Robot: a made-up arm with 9 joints. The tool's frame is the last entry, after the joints.
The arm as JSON. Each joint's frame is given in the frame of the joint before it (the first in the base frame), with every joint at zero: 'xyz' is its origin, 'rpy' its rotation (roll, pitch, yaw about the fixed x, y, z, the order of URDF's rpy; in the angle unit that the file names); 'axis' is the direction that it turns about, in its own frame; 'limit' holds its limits. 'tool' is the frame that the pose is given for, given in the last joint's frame.
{
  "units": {
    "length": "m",
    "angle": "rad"
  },
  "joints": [
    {
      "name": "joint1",
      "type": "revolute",
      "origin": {
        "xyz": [
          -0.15,
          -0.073,
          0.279
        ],
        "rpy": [
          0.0,
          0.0,
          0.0
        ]
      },
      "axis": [
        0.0,
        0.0,
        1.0
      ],
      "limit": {
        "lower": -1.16,
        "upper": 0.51
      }
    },
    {
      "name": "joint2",
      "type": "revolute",
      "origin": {
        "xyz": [
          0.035,
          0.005,
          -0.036
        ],
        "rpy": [
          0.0,
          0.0,
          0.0
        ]
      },
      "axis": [
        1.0,
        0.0,
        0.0
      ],
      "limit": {
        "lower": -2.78,
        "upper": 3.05
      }
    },
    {
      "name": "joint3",
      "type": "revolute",
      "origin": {
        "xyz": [
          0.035,
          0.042,
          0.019
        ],
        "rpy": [
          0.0,
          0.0,
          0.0
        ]
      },
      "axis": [
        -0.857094,
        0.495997,
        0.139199
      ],
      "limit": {
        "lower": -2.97,
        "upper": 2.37
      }
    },
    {
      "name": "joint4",
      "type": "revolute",
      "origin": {
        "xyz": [
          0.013,
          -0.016,
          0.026
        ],
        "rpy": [
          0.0,
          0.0,
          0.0
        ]
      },
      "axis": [
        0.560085,
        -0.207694,
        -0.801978
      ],
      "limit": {
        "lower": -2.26,
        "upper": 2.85
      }
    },
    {
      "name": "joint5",
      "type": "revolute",
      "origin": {
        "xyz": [
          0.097,
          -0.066,
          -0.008
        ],
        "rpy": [
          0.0,
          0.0,
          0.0
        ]
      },
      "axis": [
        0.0,
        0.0,
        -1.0
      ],
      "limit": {
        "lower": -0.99,
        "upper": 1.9
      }
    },
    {
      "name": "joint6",
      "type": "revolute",
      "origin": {
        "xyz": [
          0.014,
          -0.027,
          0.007
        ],
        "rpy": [
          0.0,
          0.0,
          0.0
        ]
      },
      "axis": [
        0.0,
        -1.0,
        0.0
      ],
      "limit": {
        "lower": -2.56,
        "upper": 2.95
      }
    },
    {
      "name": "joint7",
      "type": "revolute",
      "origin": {
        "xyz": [
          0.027,
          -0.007,
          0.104
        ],
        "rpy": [
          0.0,
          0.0,
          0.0
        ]
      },
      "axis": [
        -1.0,
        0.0,
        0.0
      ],
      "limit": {
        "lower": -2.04,
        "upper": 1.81
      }
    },
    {
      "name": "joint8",
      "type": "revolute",
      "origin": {
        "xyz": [
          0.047,
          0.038,
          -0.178
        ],
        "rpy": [
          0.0,
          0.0,
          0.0
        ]
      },
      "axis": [
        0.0,
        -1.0,
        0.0
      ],
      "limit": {
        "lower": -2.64,
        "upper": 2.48
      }
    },
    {
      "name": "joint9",
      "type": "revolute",
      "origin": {
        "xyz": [
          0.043,
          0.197,
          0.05
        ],
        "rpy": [
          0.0,
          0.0,
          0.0
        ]
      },
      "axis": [
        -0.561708,
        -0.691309,
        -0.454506
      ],
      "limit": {
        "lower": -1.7,
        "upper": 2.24
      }
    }
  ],
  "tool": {
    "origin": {
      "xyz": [
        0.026,
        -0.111,
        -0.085
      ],
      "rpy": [
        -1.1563,
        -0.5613,
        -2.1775
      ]
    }
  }
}
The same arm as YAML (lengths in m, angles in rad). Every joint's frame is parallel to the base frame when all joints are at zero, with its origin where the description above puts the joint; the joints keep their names.
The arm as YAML. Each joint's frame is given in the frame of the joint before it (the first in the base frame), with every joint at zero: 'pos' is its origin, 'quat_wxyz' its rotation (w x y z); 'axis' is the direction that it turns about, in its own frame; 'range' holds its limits. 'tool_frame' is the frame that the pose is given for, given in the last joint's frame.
length_unit: m
angle_unit: rad
joints:
  - joint: joint1
    pos: [-0.15, -0.073, 0.279]
    quat_wxyz: [1.0, 0.0, 0.0, 0.0]
    axis: [0.0, 0.0, 1.0]
    range: [-1.16, 0.51]
  - joint: joint2
    pos: [0.035, 0.005, -0.036]
    quat_wxyz: [1.0, 0.0, 0.0, 0.0]
    axis: [1.0, 0.0, 0.0]
    range: [-2.78, 3.05]
  - joint: joint3
    pos: [0.035, 0.042, 0.019]
    quat_wxyz: [1.0, 0.0, 0.0, 0.0]
    axis: [-0.857094, 0.495997, 0.139199]
    range: [-2.97, 2.37]
  - joint: joint4
    pos: [0.013, -0.016, 0.026]
    quat_wxyz: [1.0, 0.0, 0.0, 0.0]
    axis: [0.560085, -0.207694, -0.801978]
    range: [-2.26, 2.85]
  - joint: joint5
    pos: [0.097, -0.066, -0.008]
    quat_wxyz: [1.0, 0.0, 0.0, 0.0]
    axis: [0.0, 0.0, -1.0]
    range: [-0.99, 1.9]
  - joint: joint6
    pos: [0.014, -0.027, 0.007]
    quat_wxyz: [1.0, 0.0, 0.0, 0.0]
    axis: [0.0, -1.0, 0.0]
    range: [-2.56, 2.95]
  - joint: joint7
    pos: [0.027, -0.007, 0.104]
    quat_wxyz: [1.0, 0.0, 0.0, 0.0]
    axis: [-1.0, 0.0, 0.0]
    range: [-2.04, 1.81]
  - joint: joint8
    pos: [0.047, 0.038, -0.178]
    quat_wxyz: [1.0, 0.0, 0.0, 0.0]
    axis: [0.0, -1.0, 0.0]
    range: [-2.64, 2.48]
  - joint: joint9
    pos: [0.043, 0.197, 0.05]
    quat_wxyz: [1.0, 0.0, 0.0, 0.0]
    axis: [-0.561708, -0.691309, -0.454506]
    range: [-1.7, 2.24]
tool_frame:
  pos: [0.026, -0.111, -0.085]
  quat_wxyz: [0.238943, -0.448962, 0.357722, -0.783182]

